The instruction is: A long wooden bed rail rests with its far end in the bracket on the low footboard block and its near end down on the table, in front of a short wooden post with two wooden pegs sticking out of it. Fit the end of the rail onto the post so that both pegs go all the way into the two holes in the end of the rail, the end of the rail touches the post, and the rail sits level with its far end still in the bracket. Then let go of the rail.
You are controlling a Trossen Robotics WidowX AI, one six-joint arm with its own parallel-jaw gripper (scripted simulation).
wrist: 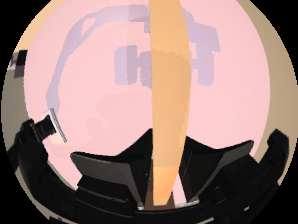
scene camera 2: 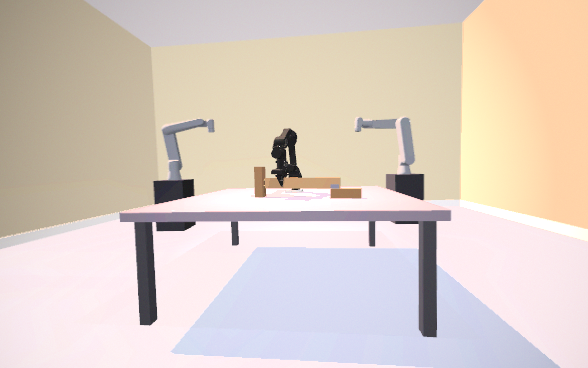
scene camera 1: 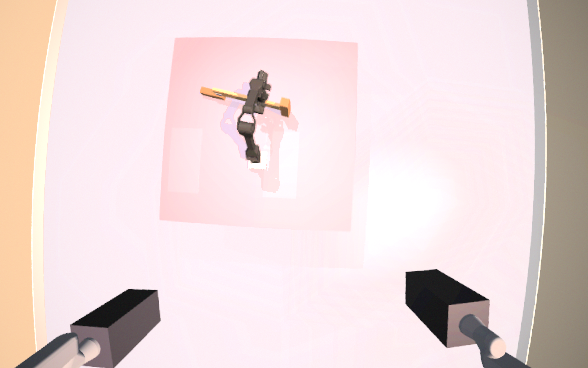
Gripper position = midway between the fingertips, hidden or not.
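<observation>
There's a wooden rail [scene camera 2: 303, 183] here, and you'd see my gripper [wrist: 160, 131] as well.
</observation>
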